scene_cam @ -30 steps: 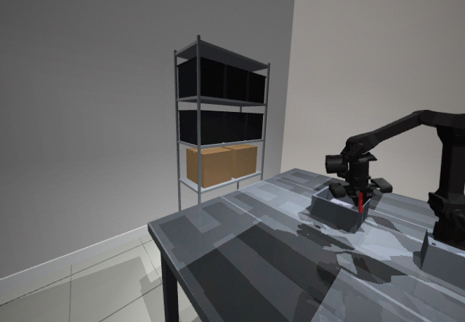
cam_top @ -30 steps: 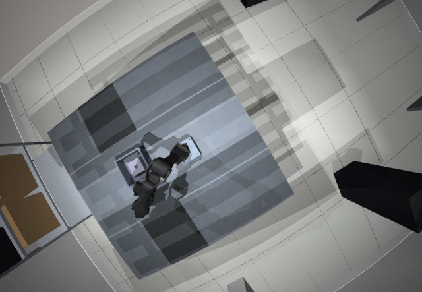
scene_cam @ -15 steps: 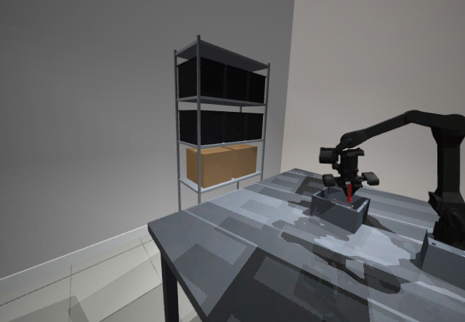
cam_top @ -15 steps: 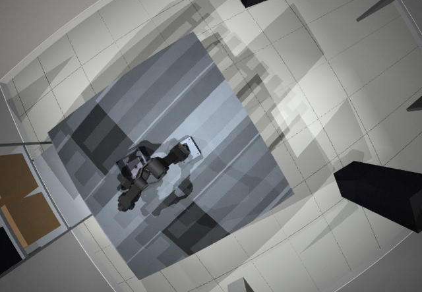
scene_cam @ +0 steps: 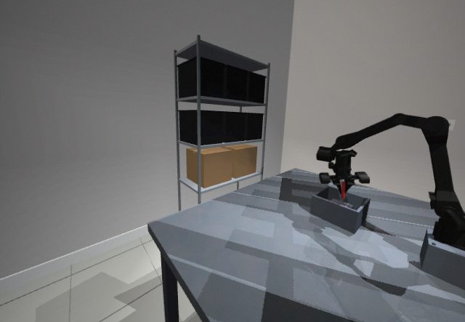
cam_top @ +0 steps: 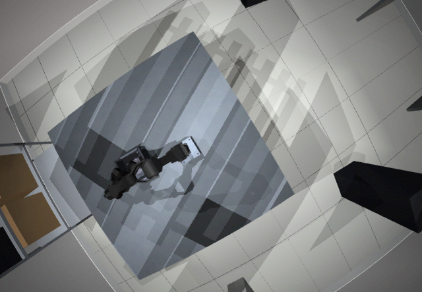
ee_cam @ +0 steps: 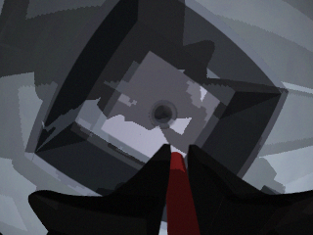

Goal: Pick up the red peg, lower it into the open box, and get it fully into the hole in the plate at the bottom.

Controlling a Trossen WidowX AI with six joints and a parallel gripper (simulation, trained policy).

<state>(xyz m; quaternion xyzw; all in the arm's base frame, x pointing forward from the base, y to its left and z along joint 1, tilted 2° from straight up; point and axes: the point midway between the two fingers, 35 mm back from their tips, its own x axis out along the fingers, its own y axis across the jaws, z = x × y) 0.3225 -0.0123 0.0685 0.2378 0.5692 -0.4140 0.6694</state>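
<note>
My gripper tip is 20 mm to the right of the red peg, 20 mm below it and 10 mm past it. Round my gripper tip: grey box: 100 mm below, 10 mm to the right, 10 mm ahead; then plate: 80 mm below, 10 mm to the right, 10 mm ahead.
</note>
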